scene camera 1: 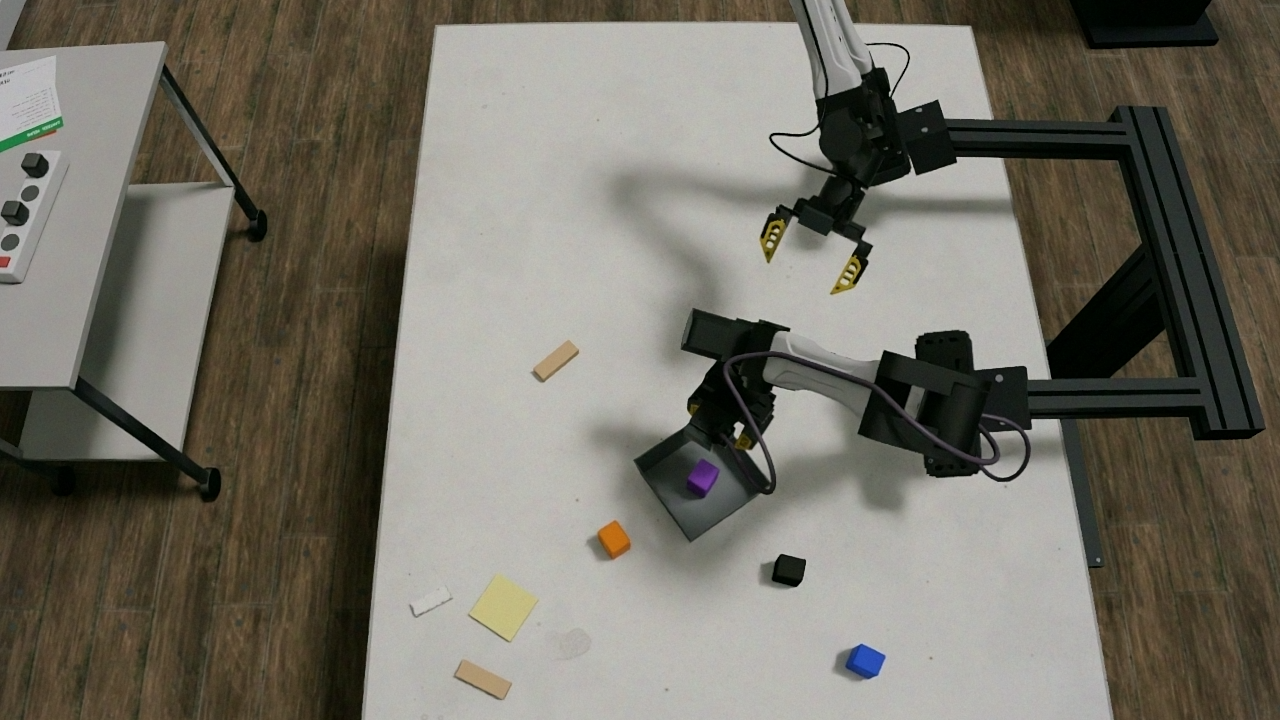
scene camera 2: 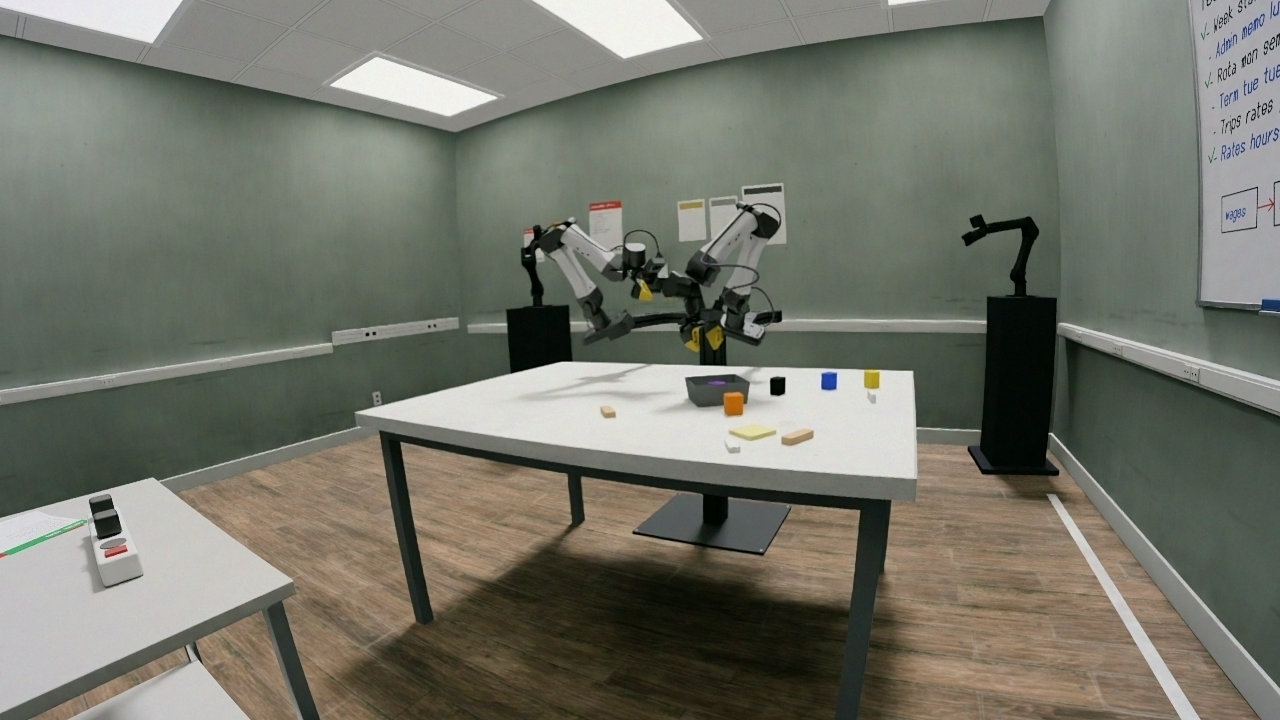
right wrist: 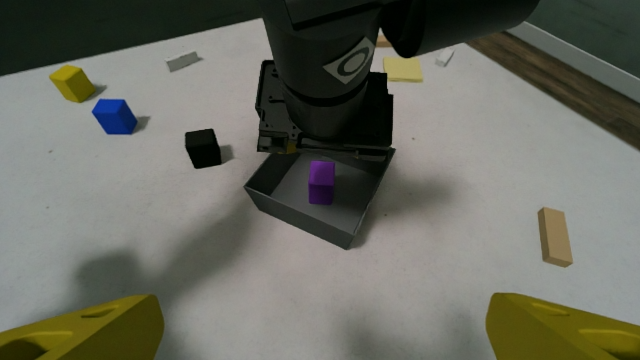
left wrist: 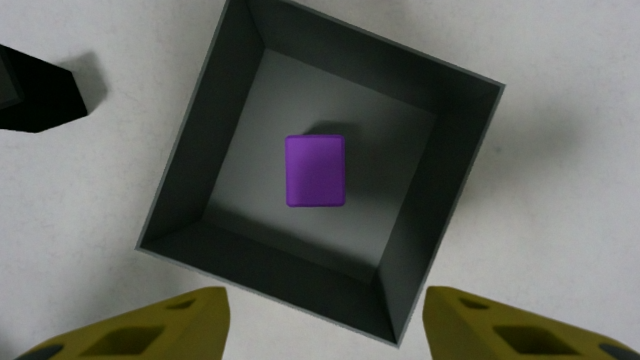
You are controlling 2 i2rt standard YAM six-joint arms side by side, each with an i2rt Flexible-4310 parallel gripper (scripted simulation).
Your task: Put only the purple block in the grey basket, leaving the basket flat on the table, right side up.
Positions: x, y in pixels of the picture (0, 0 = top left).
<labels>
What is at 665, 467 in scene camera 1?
A grey basket.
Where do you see a yellow block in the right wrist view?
72, 82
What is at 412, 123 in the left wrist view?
A grey basket.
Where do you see a blue block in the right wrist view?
At 114, 115
</labels>
